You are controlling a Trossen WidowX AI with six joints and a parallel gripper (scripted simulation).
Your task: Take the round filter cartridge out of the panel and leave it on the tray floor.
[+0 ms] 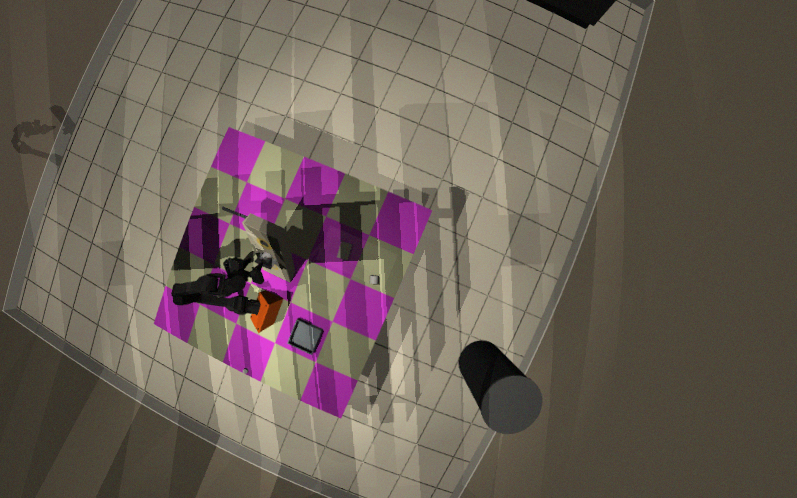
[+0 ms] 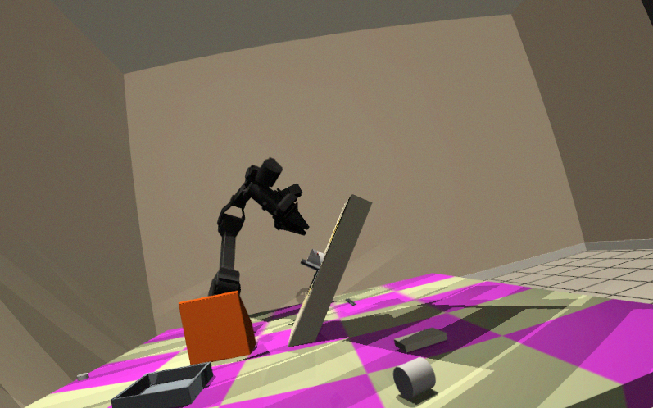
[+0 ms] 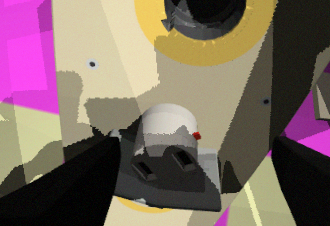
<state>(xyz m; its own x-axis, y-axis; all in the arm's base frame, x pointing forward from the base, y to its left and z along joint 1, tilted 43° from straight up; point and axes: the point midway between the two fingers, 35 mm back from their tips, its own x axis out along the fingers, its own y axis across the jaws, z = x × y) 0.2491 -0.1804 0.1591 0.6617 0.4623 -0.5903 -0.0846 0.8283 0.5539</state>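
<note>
The round filter cartridge lies 80 mm below my gripper tip and 10 mm ahead of it. Also, from my gripper tip: flat beige slab: 310 mm to the right, 280 mm below, 150 mm ahead; then grey tray: 370 mm behind, 280 mm below, 250 mm to the right.
</note>
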